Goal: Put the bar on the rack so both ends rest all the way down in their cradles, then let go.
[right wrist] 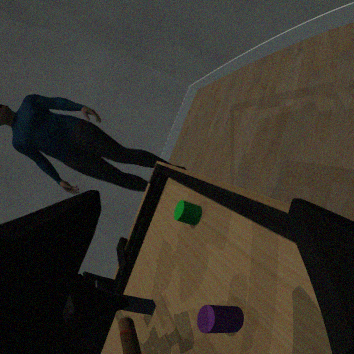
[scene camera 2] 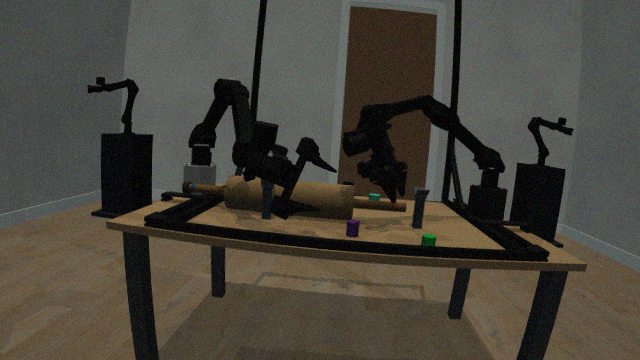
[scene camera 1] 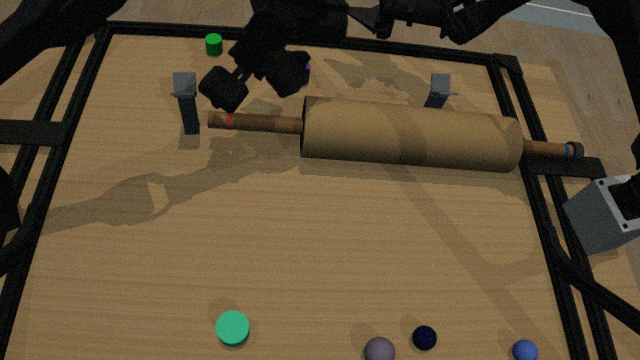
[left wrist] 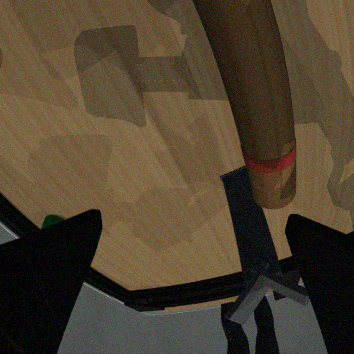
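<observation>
The bar is a thick tan cylinder with thin brown ends, one ringed red, one blue. It lies low beside the rack, outside both cradles. The rack's red-side post and its other post stand upright with grey cradles on top. My left gripper is open and empty near the red-ringed end. My right gripper is open and empty, beside the thick cylinder on the rack side; its fingers are partly hidden in scene camera 1.
A green cylinder and a purple cylinder stand near the rack. A teal disc, a mauve ball, a dark ball and a blue ball lie at the picture's bottom. Black rails edge the table.
</observation>
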